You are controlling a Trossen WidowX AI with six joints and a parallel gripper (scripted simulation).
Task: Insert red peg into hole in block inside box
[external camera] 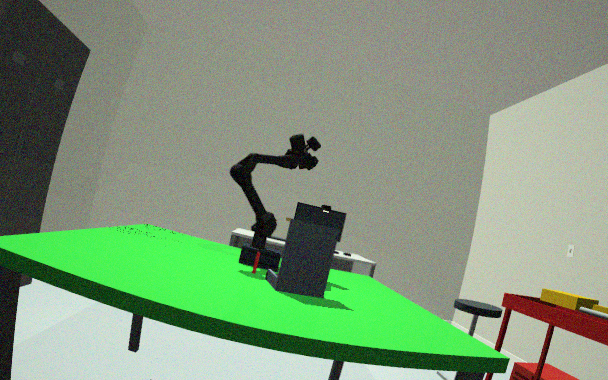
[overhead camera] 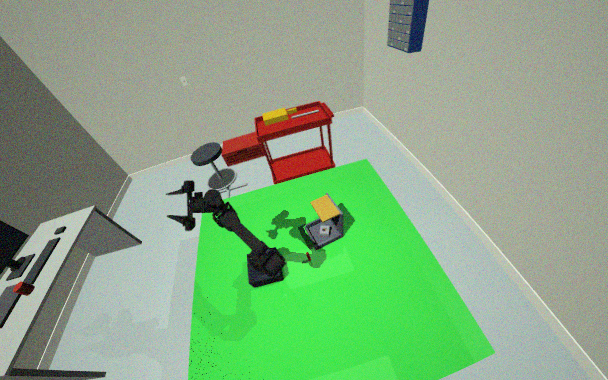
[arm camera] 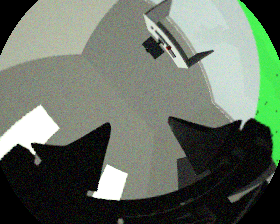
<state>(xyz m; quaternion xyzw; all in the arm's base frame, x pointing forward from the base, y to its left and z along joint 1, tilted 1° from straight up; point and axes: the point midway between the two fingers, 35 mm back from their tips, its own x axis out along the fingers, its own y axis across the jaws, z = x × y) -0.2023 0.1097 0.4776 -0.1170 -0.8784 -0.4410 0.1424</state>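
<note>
Right now my gripper tip is 45 cm short of the red peg, 12 cm to the left of it and 53 cm above it. From my gripper tip the other things lie so: orange roof: 60 cm ahead, 1 cm to the left, 35 cm below; then box floor: 58 cm ahead, 1 cm to the left, 56 cm below; then back wall: 66 cm ahead, 2 cm to the left, 45 cm below.
</note>
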